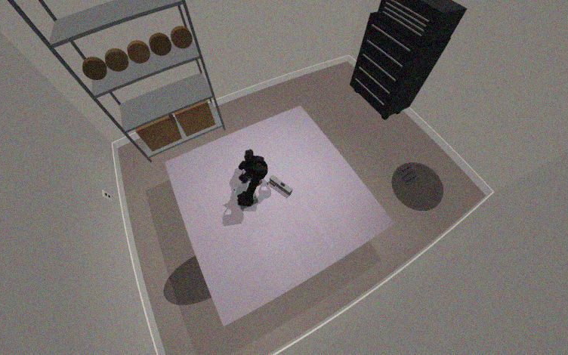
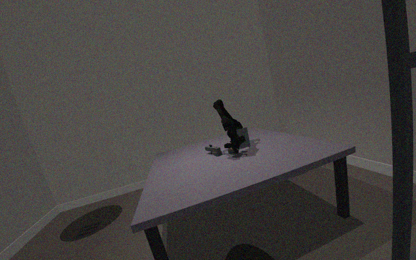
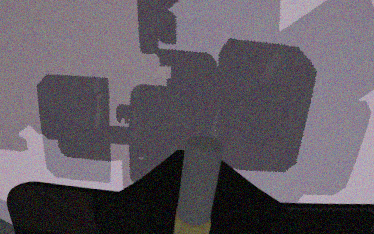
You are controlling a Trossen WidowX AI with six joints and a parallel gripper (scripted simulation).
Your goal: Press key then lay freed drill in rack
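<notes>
The drill is 4 cm to the right of my gripper tip, 3 cm above it and 1 cm ahead of it. Also, from my gripper tip: olive-grey block: 5 cm to the right, 2 cm ahead, 1 cm above; then drill sleeve: 17 cm to the right, 15 cm ahead, 3 cm above.
</notes>
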